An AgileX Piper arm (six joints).
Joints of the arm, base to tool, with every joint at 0 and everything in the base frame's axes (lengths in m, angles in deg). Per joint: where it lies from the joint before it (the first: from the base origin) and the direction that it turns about. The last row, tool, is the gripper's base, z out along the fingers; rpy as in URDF.
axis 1: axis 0 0 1 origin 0 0 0.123
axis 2: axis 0 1 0 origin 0 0 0
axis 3: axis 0 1 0 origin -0.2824 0 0.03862
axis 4: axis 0.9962 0 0.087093 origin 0.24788 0 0.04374
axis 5: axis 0 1 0 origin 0 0 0
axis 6: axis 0.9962 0 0.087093 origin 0.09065 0 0.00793
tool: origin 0 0 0 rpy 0 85.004 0
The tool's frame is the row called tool.
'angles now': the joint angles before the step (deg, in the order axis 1, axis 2, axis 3, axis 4, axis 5, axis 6). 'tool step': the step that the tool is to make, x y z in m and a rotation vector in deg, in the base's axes. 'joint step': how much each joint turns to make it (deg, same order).
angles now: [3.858 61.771 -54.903 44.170 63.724 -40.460]
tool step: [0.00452 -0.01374 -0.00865 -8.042 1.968 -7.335]
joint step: [0.001 -0.001 0.001 -11.596 -2.752 8.467]
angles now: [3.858 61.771 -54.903 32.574 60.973 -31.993]
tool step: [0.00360 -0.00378 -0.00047 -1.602 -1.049 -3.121]
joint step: [0.137 -0.001 0.001 -2.937 -2.513 2.723]
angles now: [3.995 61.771 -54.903 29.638 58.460 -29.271]
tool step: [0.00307 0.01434 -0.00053 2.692 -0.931 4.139]
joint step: [2.828 1.218 0.002 4.089 -1.295 -2.920]
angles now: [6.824 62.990 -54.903 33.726 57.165 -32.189]
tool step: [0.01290 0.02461 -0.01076 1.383 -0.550 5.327]
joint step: [5.588 4.215 -0.001 3.223 -4.153 -3.374]
